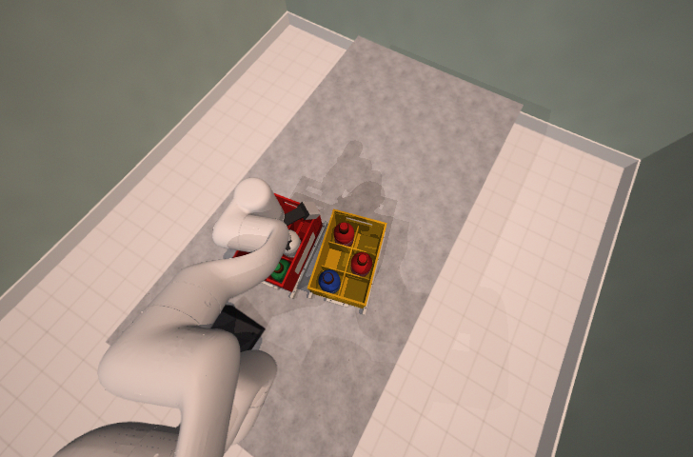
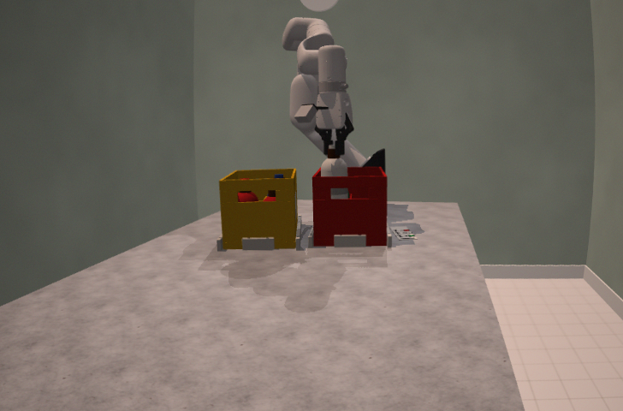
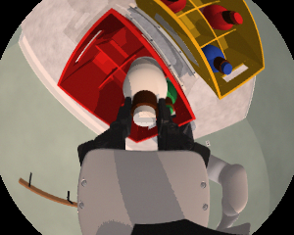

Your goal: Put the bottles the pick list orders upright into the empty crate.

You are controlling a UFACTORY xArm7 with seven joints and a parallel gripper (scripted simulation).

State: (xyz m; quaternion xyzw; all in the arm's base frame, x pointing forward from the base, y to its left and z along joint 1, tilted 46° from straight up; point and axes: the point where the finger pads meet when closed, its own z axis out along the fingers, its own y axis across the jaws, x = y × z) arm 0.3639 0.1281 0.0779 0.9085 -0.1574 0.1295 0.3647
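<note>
Now: the white bottle 7 cm below my hand. From my hand the other things lie so: blue bottle: 17 cm to the right, 15 cm below, 1 cm behind; green-labelled bottle: 15 cm below, 8 cm behind, 2 cm to the right; red crate: 16 cm below, 4 cm to the left, 1 cm behind.
</note>
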